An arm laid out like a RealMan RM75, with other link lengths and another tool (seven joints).
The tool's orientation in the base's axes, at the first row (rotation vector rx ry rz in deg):
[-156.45 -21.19 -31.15]
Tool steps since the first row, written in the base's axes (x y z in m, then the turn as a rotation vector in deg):
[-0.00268 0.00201 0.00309 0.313 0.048 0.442]
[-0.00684 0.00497 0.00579 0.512 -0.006 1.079]
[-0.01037 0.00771 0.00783 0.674 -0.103 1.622]
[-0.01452 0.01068 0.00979 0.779 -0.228 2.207]
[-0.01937 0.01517 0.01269 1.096 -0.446 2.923]
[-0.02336 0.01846 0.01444 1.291 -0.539 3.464]
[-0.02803 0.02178 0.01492 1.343 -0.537 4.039]
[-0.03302 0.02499 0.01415 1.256 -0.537 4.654]
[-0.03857 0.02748 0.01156 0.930 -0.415 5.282]
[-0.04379 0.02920 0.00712 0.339 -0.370 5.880]
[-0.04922 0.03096 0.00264 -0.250 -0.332 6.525]
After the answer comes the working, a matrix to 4 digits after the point.
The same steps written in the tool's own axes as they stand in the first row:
[-0.00076 -0.00350 -0.00282 0.469 -0.065 -0.267]
[-0.00282 -0.00822 -0.00543 0.898 -0.124 -0.778]
[-0.00463 -0.01236 -0.00735 1.247 -0.131 -1.235]
[-0.00698 -0.01689 -0.00931 1.556 -0.141 -1.757]
[-0.00930 -0.02328 -0.01175 2.092 -0.035 -2.359]
[-0.01153 -0.02799 -0.01336 2.470 -0.035 -2.802]
[-0.01489 -0.03260 -0.01407 2.752 -0.174 -3.286]
[-0.01907 -0.03688 -0.01383 2.926 -0.367 -3.851]
[-0.02463 -0.04019 -0.01245 2.915 -0.748 -4.459]
[-0.03079 -0.04220 -0.00963 2.640 -1.134 -5.155]
[-0.03714 -0.04429 -0.00683 2.384 -1.525 -5.894]

The tool's axes in the first row as the columns of a matrix, in the base's axes (rounded; the answer above uses it unrounded):
[0.8934 0.3123 0.3230]
[0.1857 -0.9113 0.3673]
[0.4091 -0.2682 -0.8722]

